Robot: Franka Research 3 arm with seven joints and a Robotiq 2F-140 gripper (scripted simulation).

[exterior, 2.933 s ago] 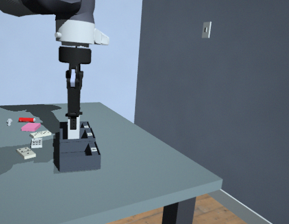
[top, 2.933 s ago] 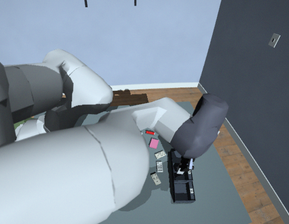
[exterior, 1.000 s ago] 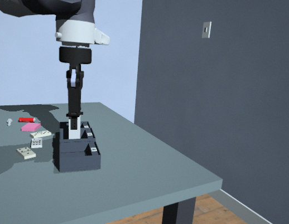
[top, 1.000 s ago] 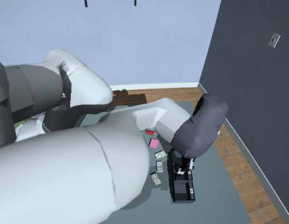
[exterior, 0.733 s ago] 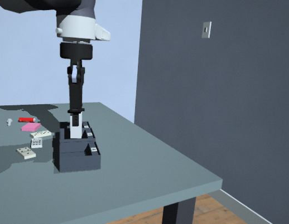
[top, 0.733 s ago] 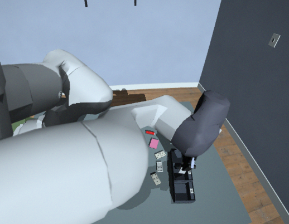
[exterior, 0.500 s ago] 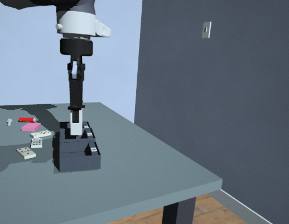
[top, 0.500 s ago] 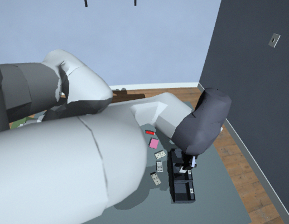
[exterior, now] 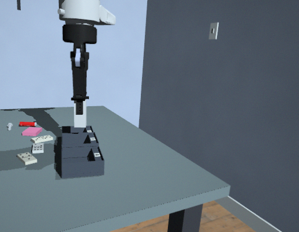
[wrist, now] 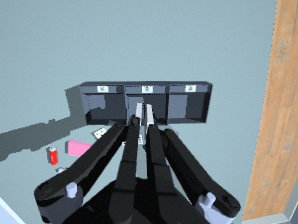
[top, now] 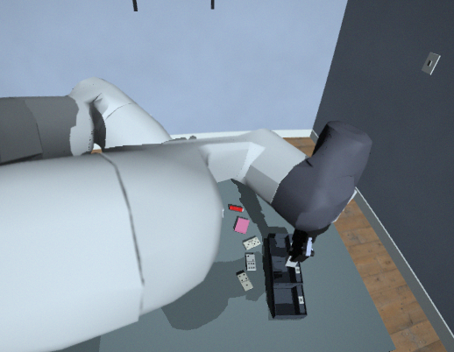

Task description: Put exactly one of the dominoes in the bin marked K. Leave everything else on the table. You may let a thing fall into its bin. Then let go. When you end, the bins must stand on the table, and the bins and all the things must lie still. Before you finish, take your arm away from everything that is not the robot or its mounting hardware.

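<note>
Now: the flat pink piece 9 cm behind my hand, 18 cm to the left of it and 10 cm below it. Also, from my hand: white bolt 15 cm behind, 25 cm to the left, 9 cm below; then small red thing 10 cm behind, 26 cm to the left, 9 cm below.
</note>
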